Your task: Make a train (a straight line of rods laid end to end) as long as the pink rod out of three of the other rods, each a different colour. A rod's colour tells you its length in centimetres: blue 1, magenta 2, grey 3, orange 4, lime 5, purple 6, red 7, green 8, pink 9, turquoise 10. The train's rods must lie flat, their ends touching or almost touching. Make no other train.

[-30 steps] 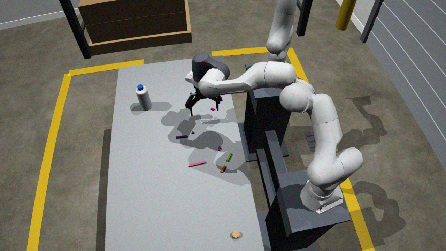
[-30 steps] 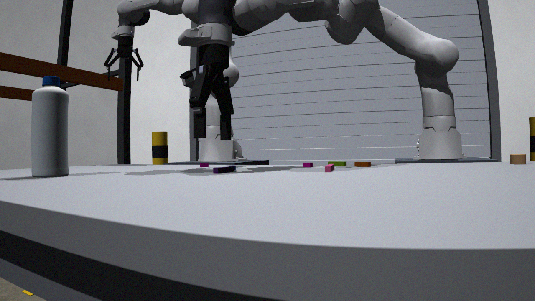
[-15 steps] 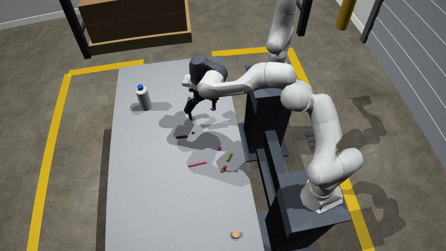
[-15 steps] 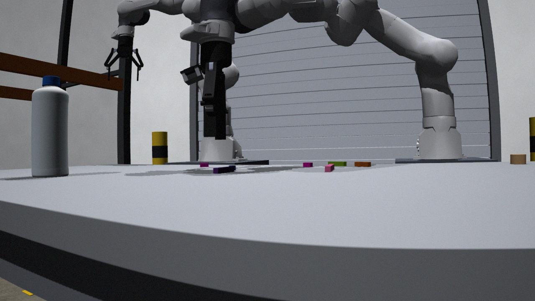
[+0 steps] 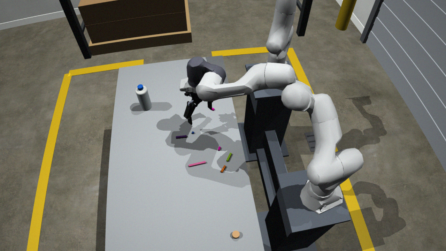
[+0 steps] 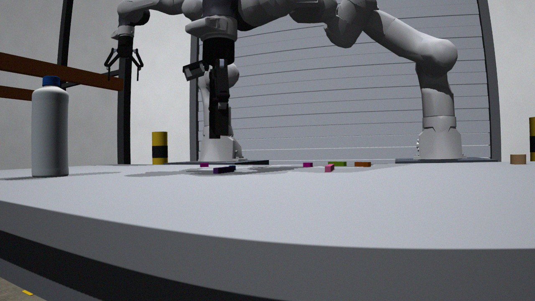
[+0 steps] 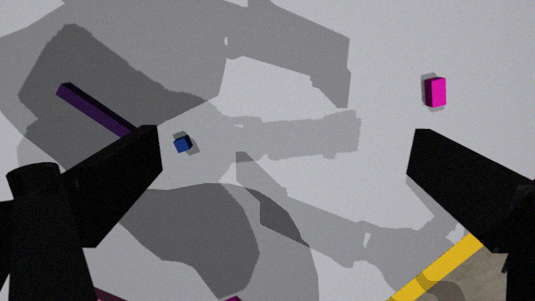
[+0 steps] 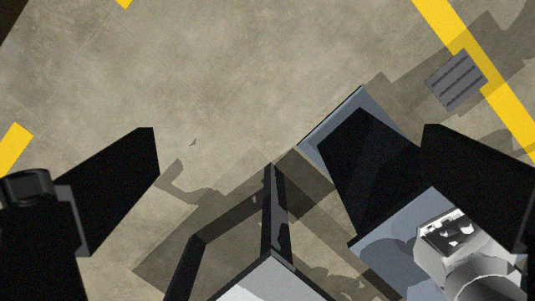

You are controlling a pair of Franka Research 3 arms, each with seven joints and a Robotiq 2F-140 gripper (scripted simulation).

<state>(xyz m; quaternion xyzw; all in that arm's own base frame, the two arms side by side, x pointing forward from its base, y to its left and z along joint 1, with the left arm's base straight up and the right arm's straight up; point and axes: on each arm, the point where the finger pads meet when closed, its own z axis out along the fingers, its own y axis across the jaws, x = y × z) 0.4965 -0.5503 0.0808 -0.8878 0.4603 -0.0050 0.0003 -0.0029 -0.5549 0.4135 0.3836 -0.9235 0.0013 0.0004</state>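
Right now my left hand is 50 mm short of the blue rod, 60 mm to the right of it and 80 mm above it. From my left hand the other things lie so: magenta rod 80 mm behind, 90 mm to the right, 80 mm below; purple rod 120 mm ahead, 80 mm to the left, 80 mm below; pink rod 50 mm ahead, 260 mm to the left, 80 mm below.
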